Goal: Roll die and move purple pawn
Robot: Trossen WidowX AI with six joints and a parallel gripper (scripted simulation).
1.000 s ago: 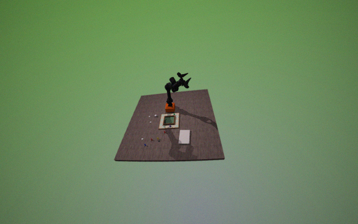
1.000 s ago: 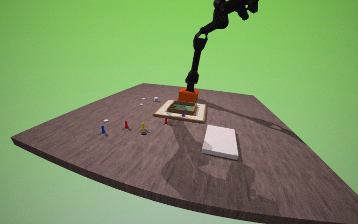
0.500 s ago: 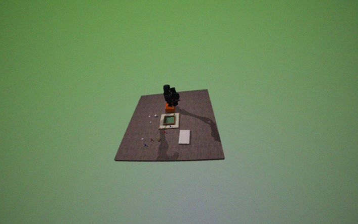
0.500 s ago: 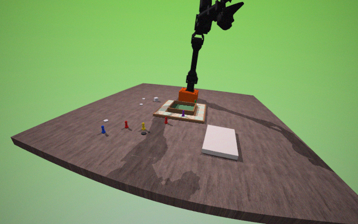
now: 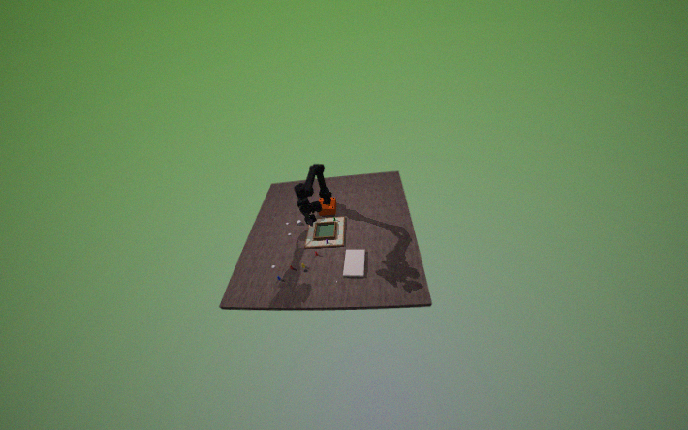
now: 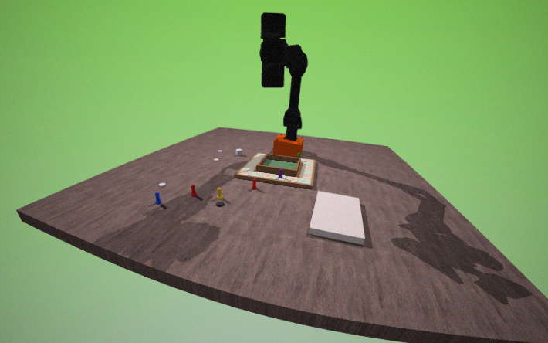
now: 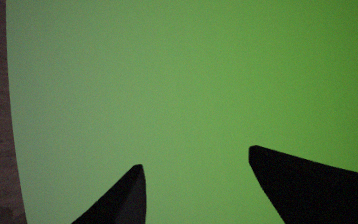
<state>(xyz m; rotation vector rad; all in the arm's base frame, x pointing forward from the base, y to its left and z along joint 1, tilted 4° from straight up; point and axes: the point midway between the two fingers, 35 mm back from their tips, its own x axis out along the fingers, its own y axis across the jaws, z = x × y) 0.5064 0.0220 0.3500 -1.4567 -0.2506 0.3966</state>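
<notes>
The die lies 39 cm below my gripper tip, 38 cm behind it and 27 cm to the right of it. The rest, counted from my gripper tip: purple pawn: 37 cm below, 17 cm behind, 1 cm to the right; then yellow pawn: 39 cm below, 15 cm to the right, 3 cm ahead; then dark disc: 40 cm below, 13 cm to the right, 6 cm ahead.
</notes>
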